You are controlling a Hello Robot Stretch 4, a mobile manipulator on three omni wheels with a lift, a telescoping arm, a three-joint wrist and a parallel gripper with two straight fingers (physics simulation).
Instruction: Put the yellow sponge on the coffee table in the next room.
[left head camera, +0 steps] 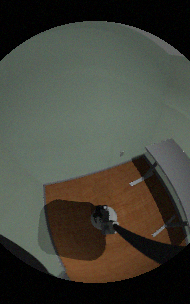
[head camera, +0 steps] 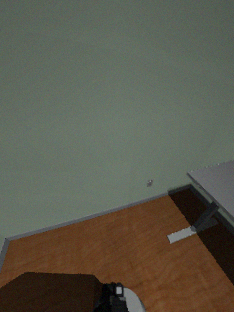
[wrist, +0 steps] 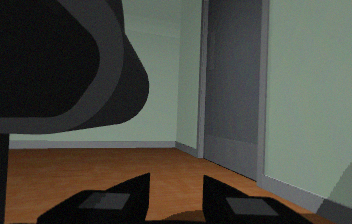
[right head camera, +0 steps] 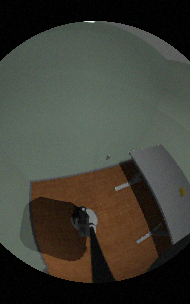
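Note:
The yellow sponge (right head camera: 182, 191) lies on the grey table top (right head camera: 160, 172) at the right edge of the right head view. The same table shows in the head view (head camera: 220, 182) and the left head view (left head camera: 170, 155), where the sponge does not show. My gripper (wrist: 176, 190) is open, with nothing between its two black fingertips in the wrist view. It is low over the pale round base, apart from the table and well to the left of the sponge in the right head view. No coffee table shows in these views.
White table feet (head camera: 181, 235) (left head camera: 139, 181) (right head camera: 124, 186) stick out over the wooden floor. A green wall (head camera: 100, 110) rises ahead of the head camera, with a small outlet (head camera: 149, 183). In the wrist view a grey door (wrist: 232, 85) stands in the wall, right of a room corner.

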